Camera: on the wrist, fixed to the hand. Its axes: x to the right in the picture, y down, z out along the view.
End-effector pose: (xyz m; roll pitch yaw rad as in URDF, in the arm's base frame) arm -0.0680 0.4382 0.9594 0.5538 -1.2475 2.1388
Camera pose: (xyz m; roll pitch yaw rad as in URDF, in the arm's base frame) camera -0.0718 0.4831 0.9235 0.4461 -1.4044 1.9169
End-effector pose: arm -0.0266 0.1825 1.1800 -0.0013 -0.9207 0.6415
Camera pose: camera 0.0089 0.1544 1.1443 -0.4197 -1.0742 0.7539
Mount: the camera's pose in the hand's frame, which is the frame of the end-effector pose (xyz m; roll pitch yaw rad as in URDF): -0.0214 -0.0437 -0.0309 -0.3279 -0.1560 0.0539
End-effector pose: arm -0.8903 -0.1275 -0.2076 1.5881 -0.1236 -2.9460
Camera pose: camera -0.8685 -0.1555 -0.2531 1.2880 -0.1726 -3.1053
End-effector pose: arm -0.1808 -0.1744 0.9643 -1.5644 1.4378 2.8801
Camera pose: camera -0.2116 -0.1339 0.9913 -0.7974 1.3953 -2.3020
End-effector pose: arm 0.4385 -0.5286 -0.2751 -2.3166 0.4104 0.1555
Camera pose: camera 0.4390 -0.5215 -0.2179 -2.5976 0.5540 0.2474
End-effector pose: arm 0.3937 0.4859 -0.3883 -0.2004 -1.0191 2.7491
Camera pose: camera 0.4058 0.5339 -0.4178 -0.7075 -1.1538 2.9557
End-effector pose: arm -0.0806 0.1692 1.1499 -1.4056 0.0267 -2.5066
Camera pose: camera -0.0865 0.2116 1.1885 -1.7228 0.0533 -2.3436
